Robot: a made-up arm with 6 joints.
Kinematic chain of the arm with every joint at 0, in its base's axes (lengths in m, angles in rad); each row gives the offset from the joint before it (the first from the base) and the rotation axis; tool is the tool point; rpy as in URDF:
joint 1: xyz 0 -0.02 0.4 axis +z
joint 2: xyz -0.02 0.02 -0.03 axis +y
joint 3: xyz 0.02 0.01 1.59 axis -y
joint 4: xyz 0.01 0 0.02 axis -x
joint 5: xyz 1.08 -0.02 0 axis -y
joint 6: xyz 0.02 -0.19 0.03 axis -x
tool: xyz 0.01 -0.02 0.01 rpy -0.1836 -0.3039 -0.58
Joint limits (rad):
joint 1: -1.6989..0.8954
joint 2: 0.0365..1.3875
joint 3: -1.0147..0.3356
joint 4: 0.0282..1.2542
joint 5: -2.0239..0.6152
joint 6: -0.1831..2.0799
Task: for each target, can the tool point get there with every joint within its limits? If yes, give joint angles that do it. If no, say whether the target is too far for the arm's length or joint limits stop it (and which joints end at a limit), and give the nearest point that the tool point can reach.
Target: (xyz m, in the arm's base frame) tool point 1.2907 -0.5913 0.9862
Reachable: yes | joints -0.3050 0.4283 -0.5027 0.1568 0.3088 1.6456
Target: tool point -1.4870 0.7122 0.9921
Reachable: no: joint limits stop it (at a limit: joint 1, joint 2, joint 3, joint 4, joint 5, joint 6) | nearest point -0.2769 -0.5840 0.9871 | short by 1.773 m
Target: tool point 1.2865 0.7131 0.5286
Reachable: yes | joints 0.6289 0.7021 -0.5929 0.4334 -0.1445 0.0004
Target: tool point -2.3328 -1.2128 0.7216
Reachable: no: joint limits stop it (at a limit: joint 1, joint 5, joint 6) | nearest point -0.3929 -1.4627 0.7216 | short by 1.956 m
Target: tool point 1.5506 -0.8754 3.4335
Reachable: no: too far | nearest point 1.0511 -0.5998 2.4576 | short by 1.130 m
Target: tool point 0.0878 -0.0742 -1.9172
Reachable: no: joint limits stop it (at a limit: joint 2, joint 4) | nearest point 0.8267 -0.5303 -0.3801 | short by 1.765 m
